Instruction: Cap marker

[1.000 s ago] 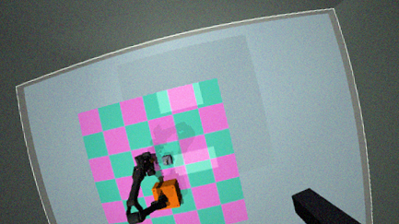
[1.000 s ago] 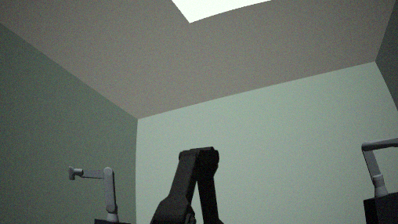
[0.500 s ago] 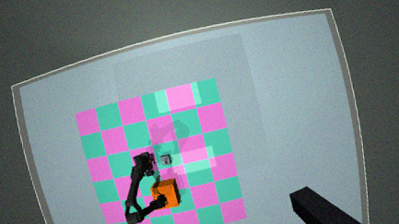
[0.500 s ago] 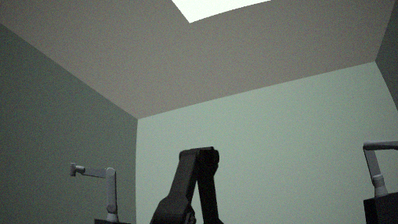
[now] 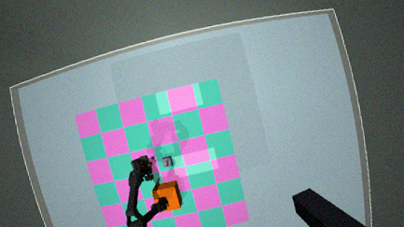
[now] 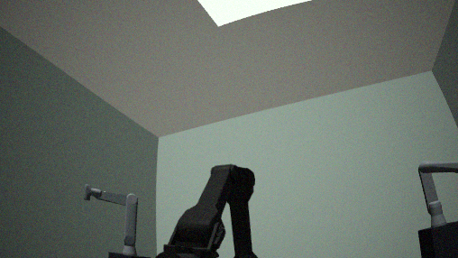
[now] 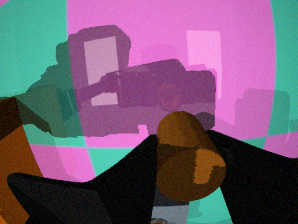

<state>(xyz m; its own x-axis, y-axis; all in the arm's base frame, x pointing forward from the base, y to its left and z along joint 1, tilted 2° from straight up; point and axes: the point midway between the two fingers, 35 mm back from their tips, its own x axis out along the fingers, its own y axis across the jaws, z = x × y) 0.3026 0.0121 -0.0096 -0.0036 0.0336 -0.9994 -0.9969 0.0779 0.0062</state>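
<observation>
My gripper tip is 13 cm to the left of the grey holder block, 4 cm above it and 3 cm past it. From my gripper tip the other things lie so: orange cap (1 cm above).
</observation>
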